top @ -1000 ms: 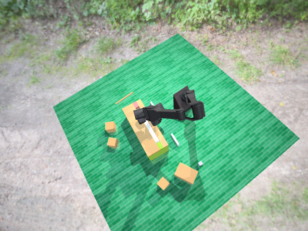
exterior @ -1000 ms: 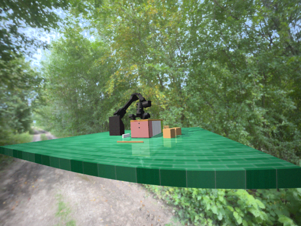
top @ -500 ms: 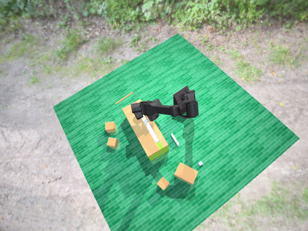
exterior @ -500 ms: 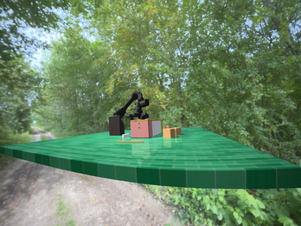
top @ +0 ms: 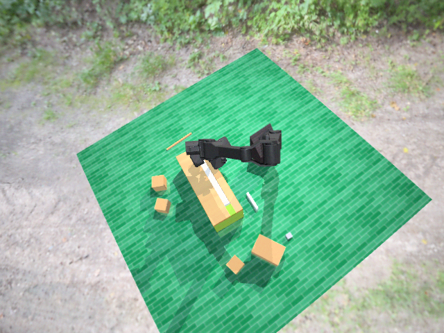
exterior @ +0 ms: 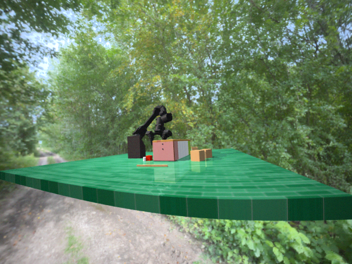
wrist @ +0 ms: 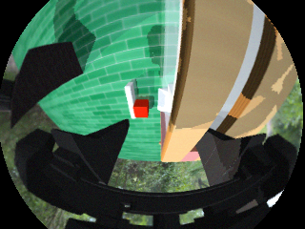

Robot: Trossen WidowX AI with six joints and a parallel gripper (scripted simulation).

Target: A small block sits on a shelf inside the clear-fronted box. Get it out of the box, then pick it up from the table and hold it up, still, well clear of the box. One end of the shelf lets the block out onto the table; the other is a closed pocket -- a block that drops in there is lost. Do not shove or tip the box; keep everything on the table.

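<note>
Right now the red block is 30 mm behind my gripper tip, 30 mm to the right of it and 80 mm below it. Round my gripper tip: flat tan block: 110 mm ahead, 490 mm to the left, 70 mm below; thin wooden stick: 40 mm ahead, 240 mm to the right, 100 mm below; tiny grey piece: 510 mm to the left, 90 mm below.
</note>
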